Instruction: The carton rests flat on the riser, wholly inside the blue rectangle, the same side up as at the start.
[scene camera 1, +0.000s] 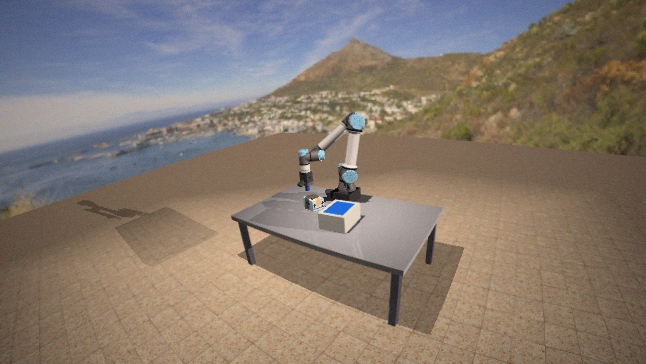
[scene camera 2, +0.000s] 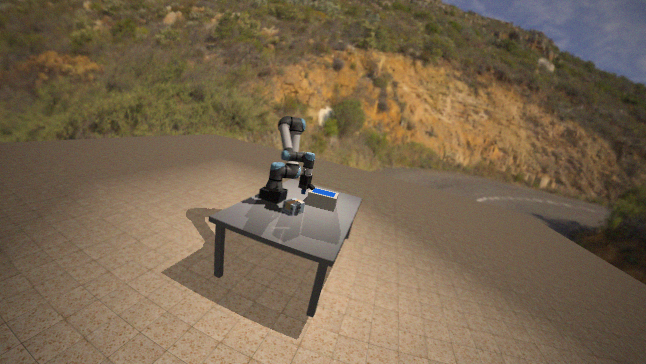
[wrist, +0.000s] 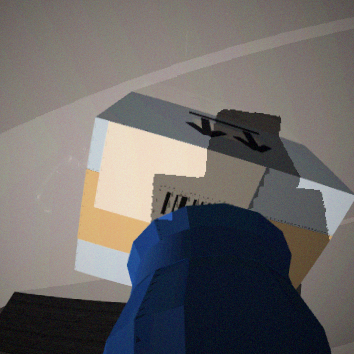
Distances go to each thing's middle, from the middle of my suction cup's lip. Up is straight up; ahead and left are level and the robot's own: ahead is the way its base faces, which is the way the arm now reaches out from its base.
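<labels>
My suction cup is 14 cm above the carton (wrist: 148, 157), 5 cm past it and 1 cm to the left of it. The riser (scene camera 1: 339, 216) is 12 cm below my suction cup, 4 cm ahead of it and 36 cm to the left of it. Going by their middles, the carton is the nearest to my suction cup of the things named here.
</labels>
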